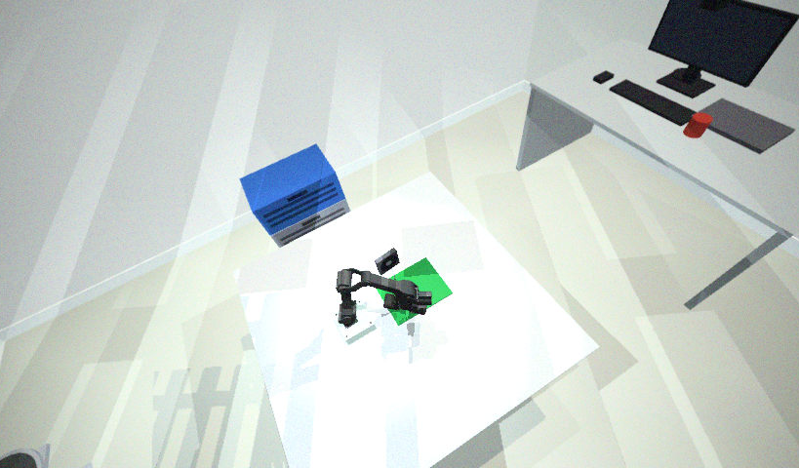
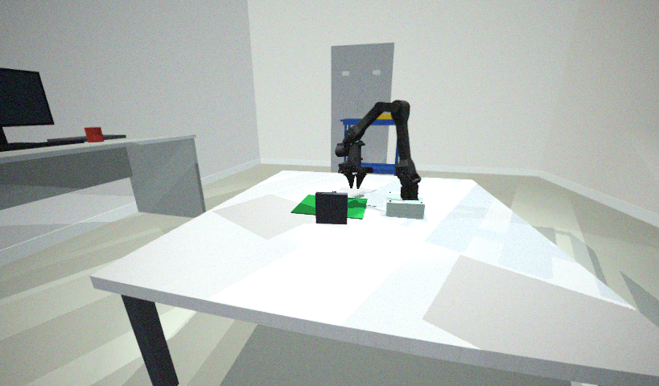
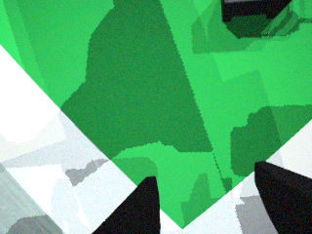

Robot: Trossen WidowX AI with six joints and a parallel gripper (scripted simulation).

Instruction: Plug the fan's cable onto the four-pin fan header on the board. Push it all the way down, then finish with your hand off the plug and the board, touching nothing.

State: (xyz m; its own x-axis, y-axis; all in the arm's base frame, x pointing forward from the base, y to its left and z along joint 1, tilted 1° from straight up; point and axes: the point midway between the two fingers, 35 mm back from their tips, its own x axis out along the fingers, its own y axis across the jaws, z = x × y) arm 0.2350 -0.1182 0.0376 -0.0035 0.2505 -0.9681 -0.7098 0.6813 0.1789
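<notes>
Right now my gripper tip is 8 cm short of the dark grey plug, 4 cm to the right of it and 4 cm above it. Also, from my gripper tip: green board: 10 cm ahead, 8 cm to the left, 7 cm below; black fan: 25 cm to the left, 8 cm ahead; four-pin fan header: 12 cm to the left, 9 cm ahead, 6 cm below.
</notes>
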